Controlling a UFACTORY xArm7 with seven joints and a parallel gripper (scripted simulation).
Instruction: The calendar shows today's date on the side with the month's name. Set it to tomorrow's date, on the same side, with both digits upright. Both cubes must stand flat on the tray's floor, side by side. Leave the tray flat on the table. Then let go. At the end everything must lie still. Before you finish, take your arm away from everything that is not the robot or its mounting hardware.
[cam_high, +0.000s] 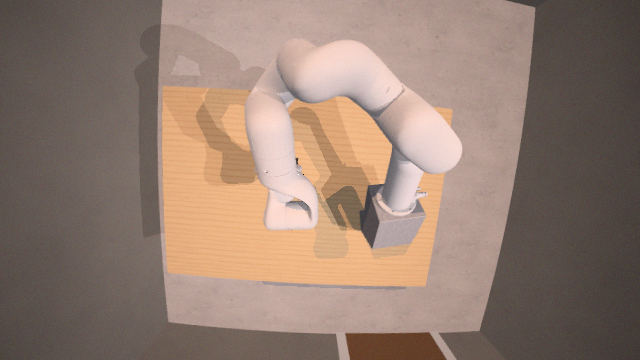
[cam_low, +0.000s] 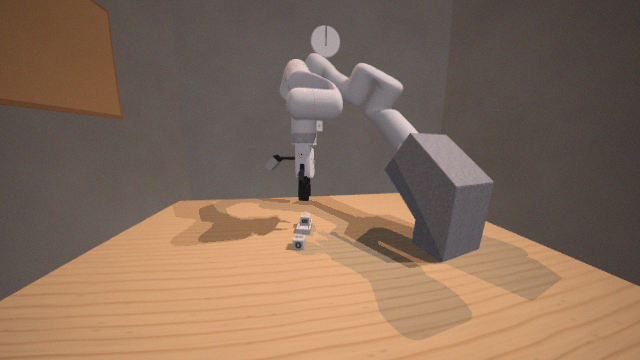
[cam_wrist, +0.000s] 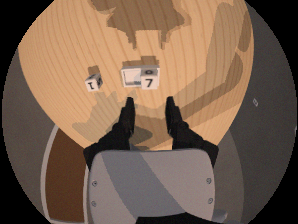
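Now: hand 110 mm above the white calendar tray and 20 mm to the right of it.
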